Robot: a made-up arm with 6 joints.
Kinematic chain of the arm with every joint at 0, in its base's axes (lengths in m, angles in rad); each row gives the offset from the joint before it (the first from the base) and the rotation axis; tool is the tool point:
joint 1: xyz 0 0 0.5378 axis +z
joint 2: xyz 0 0 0 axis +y
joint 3: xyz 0 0 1.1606 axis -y
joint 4: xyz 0 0 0 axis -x
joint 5: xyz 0.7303 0 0 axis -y
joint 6: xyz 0 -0.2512 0 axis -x
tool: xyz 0 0 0
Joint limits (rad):
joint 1: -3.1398..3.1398
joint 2: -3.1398..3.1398
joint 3: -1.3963..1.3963
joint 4: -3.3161..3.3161
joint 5: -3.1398..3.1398
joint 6: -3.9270..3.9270
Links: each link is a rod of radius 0.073 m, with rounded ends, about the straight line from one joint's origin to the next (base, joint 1, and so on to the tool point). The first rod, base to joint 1, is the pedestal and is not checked.
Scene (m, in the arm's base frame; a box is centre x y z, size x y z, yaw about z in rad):
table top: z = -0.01
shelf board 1: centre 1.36 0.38 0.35 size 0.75 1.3 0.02 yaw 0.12
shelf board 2: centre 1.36 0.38 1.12 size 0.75 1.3 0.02 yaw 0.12
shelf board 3: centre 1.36 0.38 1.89 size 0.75 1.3 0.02 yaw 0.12
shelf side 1: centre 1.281 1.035 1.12 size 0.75 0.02 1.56 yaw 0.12
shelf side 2: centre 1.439 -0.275 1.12 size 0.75 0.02 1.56 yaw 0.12
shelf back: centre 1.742 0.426 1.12 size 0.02 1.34 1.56 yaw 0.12
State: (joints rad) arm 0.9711 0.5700 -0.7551 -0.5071 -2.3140 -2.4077
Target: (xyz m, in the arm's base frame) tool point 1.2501 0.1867 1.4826
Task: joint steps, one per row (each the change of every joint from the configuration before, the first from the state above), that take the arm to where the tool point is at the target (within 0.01 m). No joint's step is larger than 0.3 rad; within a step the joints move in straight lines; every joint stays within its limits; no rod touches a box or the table.
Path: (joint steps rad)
1: -0.2435 -0.2737 0.2919 0.0994 0.0000 0.0000
2: -0.2434 -0.2737 0.2919 0.0995 0.0000 0.0000
3: -0.0686 0.2183 0.2694 0.0969 0.0000 0.0000
4: -0.0686 0.2184 0.2693 0.0969 0.0000 0.0000

